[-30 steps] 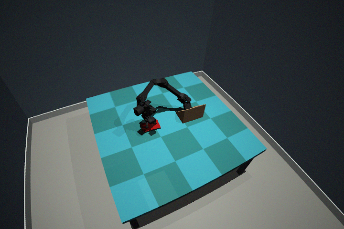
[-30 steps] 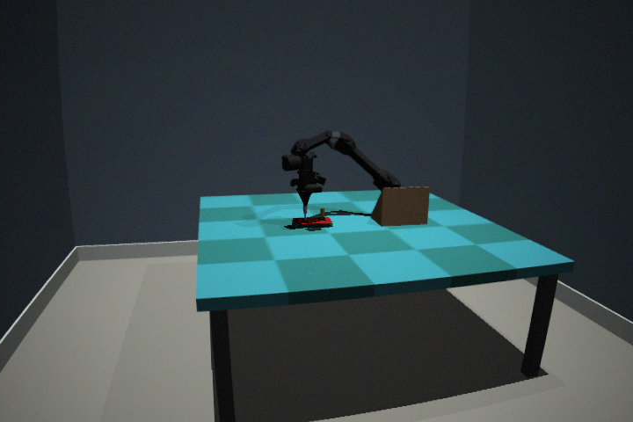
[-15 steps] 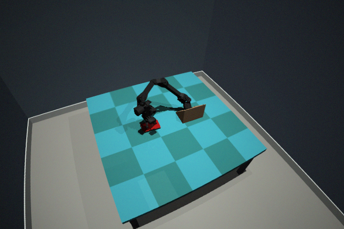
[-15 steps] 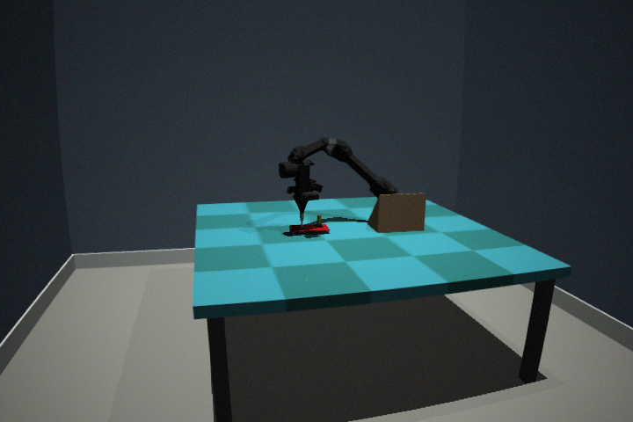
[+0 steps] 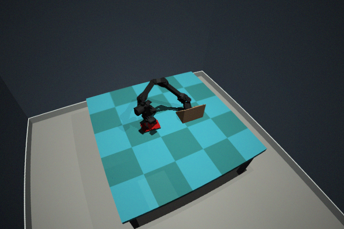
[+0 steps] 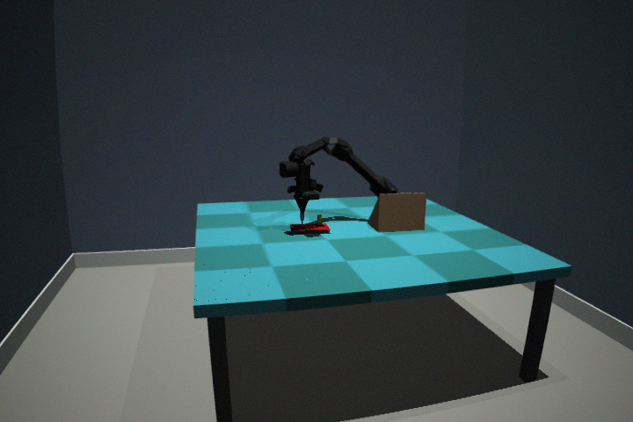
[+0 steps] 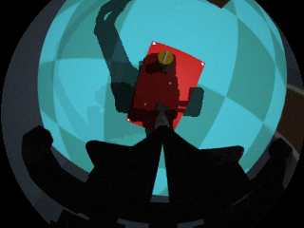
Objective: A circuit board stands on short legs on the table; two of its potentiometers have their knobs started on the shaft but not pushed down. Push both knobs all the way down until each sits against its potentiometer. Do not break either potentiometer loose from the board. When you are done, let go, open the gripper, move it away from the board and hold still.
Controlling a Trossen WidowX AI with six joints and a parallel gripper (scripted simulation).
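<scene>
The potentiometer knob lies 20 mm below my gripper tip.
</scene>
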